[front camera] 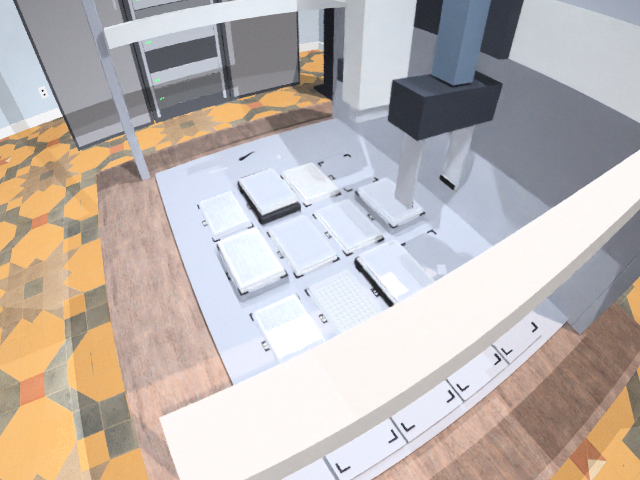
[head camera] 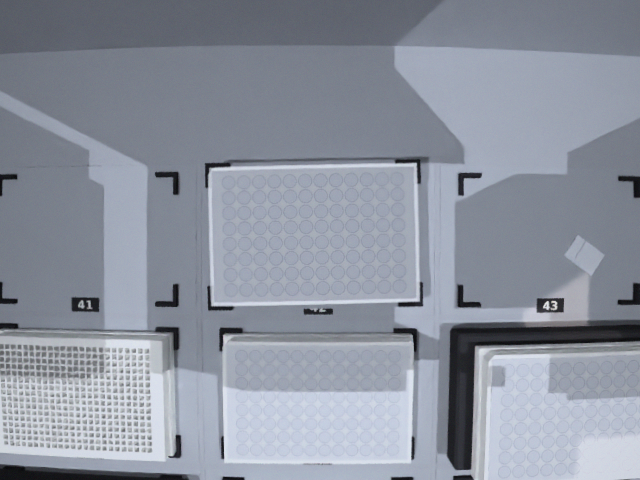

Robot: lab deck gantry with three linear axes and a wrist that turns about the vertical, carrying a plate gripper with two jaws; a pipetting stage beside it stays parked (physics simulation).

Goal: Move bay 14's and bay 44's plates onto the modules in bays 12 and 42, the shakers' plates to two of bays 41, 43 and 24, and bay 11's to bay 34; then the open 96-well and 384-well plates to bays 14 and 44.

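Places are measured from the robot's base along level axes (x ahead, y left, z up), in metres.
Pixels of known places: gripper, fingertip midpoint: (front camera: 426,192); robot's base, origin of the base link: (front camera: 198,206).
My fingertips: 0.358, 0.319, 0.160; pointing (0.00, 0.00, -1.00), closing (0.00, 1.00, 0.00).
Observation:
For each thing: its middle in the pictures, then the offset to it from my fingertips, as dx, dy, dz. "spot": a spot on its surface instead.
- 96-well plate, body centre: (head camera: 314,234) (front camera: 389,200) -0.133, +0.048, -0.134
- bay 21, body centre: (front camera: 267,193) -0.298, -0.168, -0.145
- fine-grid 384-well plate, body centre: (head camera: 80,394) (front camera: 309,182) -0.294, -0.062, -0.153
- bay 11, surface spot: (front camera: 224,212) spot: -0.288, -0.275, -0.146
- bay 12, surface spot: (front camera: 251,259) spot: -0.118, -0.277, -0.127
- bay 32, surface spot: (head camera: 317,413) (front camera: 345,222) spot: -0.130, -0.069, -0.146
- bay 22, surface spot: (front camera: 303,244) spot: -0.120, -0.170, -0.146
- bay 13, surface spot: (front camera: 286,322) spot: +0.019, -0.275, -0.146
- coarse-grid plate, body centre: (front camera: 346,304) +0.034, -0.169, -0.153
A 96-well plate (front camera: 378,197) (head camera: 313,235) rests on the low module in bay 42, turned very slightly against the corner marks. My gripper (front camera: 427,192) is open and empty, raised above bay 42; its fingers do not show in the head view. The black shaker in bay 33 (front camera: 365,269) (head camera: 460,403) bears a plate (front camera: 385,258) (head camera: 563,413). Another plate (front camera: 268,191) sits on the shaker in bay 21 (front camera: 279,212). The fine-grid 384-well plate (front camera: 310,180) (head camera: 77,397) is in bay 31. Plates in bay 11 (front camera: 224,212) and bay 12 (front camera: 251,259) show; bays 14, 24, 34 and 44 are hidden.
Plates stand in bay 32 (front camera: 347,224) (head camera: 317,413), bay 22 (front camera: 303,244) and bay 13 (front camera: 286,322). A coarse-grid plate (front camera: 345,301) is in bay 23. Bays 41 (head camera: 126,240) and 43 (head camera: 516,242) hold no plate. A pale beam (front camera: 403,341) crosses the foreground.

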